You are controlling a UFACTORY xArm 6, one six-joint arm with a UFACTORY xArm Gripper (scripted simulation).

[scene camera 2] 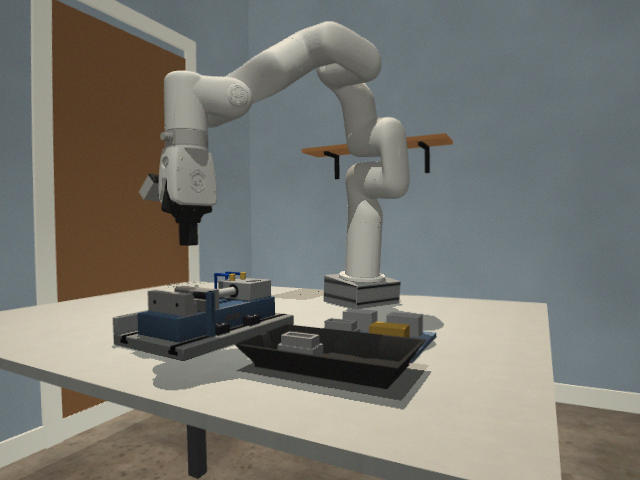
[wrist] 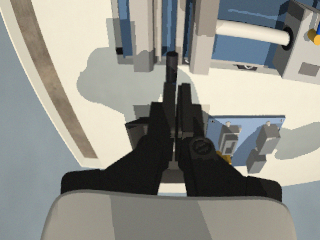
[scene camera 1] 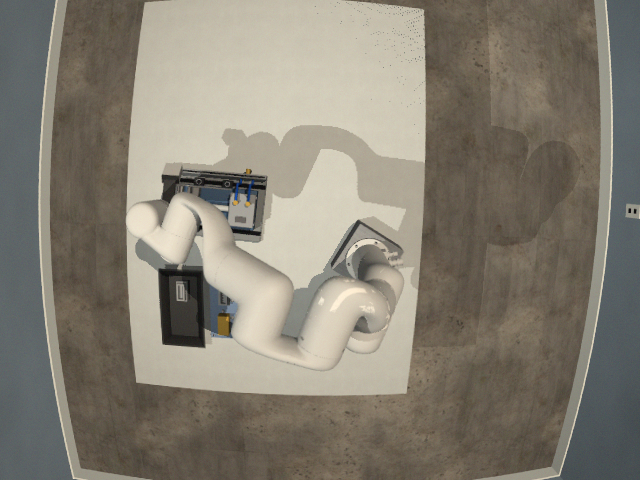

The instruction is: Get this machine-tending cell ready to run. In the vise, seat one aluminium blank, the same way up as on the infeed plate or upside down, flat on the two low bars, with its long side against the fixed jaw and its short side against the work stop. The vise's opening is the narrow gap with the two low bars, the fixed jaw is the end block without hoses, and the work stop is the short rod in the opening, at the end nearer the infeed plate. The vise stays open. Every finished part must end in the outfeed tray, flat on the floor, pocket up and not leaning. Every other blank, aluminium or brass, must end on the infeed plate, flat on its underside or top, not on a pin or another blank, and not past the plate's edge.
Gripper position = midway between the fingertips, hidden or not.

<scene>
In view: the gripper (wrist: 175, 99), a vise (scene camera 2: 164, 326), a fixed jaw (scene camera 2: 166, 301), a hose block (scene camera 1: 241, 210) and a piston rod (wrist: 224, 27).
</scene>
